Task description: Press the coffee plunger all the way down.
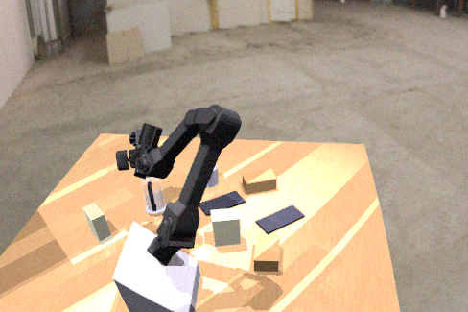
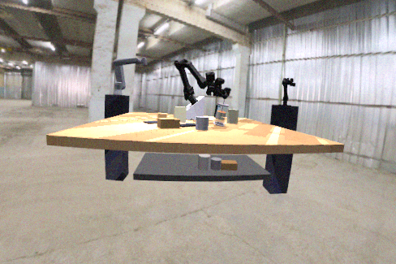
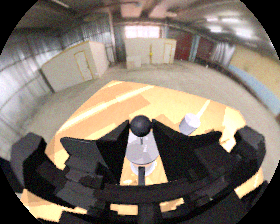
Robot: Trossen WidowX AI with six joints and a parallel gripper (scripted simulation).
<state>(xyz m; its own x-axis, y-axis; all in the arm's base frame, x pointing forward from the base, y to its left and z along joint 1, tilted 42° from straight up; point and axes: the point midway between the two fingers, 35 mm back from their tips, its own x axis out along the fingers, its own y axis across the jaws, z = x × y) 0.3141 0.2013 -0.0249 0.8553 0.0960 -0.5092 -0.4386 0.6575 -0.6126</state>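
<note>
Right now the coffee press is 9 cm below my gripper tip, 4 cm behind it and 2 cm to the right of it.
</note>
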